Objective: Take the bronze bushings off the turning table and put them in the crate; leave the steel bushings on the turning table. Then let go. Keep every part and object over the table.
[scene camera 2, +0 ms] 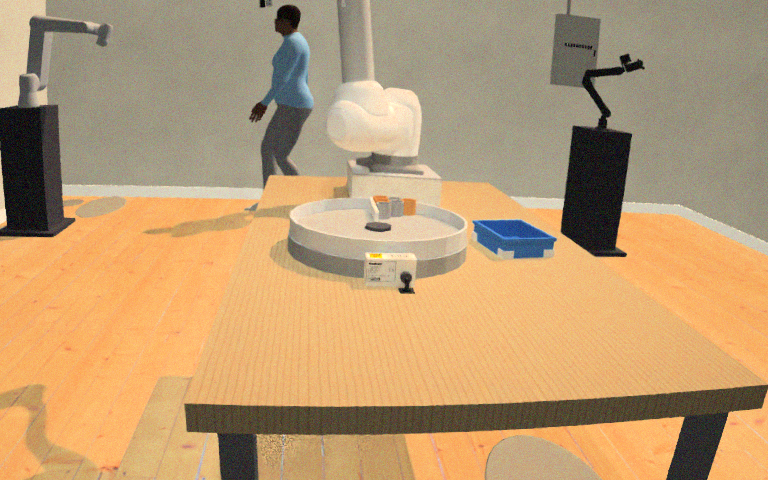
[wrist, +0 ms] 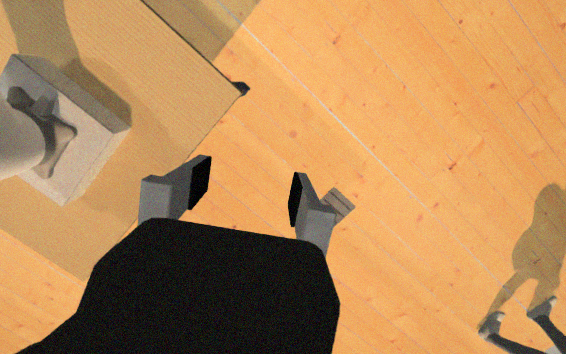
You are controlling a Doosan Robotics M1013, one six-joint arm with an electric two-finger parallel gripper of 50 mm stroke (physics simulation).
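Frame: origin at the arm's base, x left, y up, z ahead, level; centimetres.
Where they show: gripper, fingertip midpoint: (scene camera 2: 265, 6) (wrist: 250, 181); arm's base at its link origin: (scene camera 2: 393, 169) (wrist: 33, 134).
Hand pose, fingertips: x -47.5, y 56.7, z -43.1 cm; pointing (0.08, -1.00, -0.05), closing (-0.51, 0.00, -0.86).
Things, the pixels of their centre, and the offset from my fingertips. "spot": a spot on its surface instead. Level surfaces: height alone.
- blue crate at the middle of its body: (scene camera 2: 512, 238) dx +70.0, dy -63.5, dz +103.3 cm
- wooden table at its surface level: dy -66.0 cm
- white labelled box at a spot on its surface: (scene camera 2: 380, 271) spot: dx +31.9, dy -62.9, dz +132.3 cm
- small black knob-like part at a spot on its surface: (scene camera 2: 406, 280) spot: dx +36.7, dy -63.7, dz +135.1 cm
The round turning table (scene camera 2: 325, 246) with a pale rim stands on the wooden table in scene camera 2. At its far side, orange-brown bronze bushings (scene camera 2: 409, 207) and grey steel bushings (scene camera 2: 396, 207) stand close together beside a short white bar; some are partly hidden, so their number is unclear. The blue crate (scene camera 2: 526, 249) stands right of the turning table, and its inside bottom is hidden. My gripper (wrist: 250, 181) is open and empty in the wrist view, high above the floor near the table's edge. The bushings and crate do not show in the wrist view.
The wooden table (scene camera 2: 441, 339) (wrist: 165, 65) carries a white labelled box (scene camera 2: 380, 271) and a small black knob-like part (scene camera 2: 406, 280) before the turning table. The robot's base block (scene camera 2: 393, 183) (wrist: 75, 165) stands behind it. A person (scene camera 2: 293, 73) stands behind the table, left of the arm.
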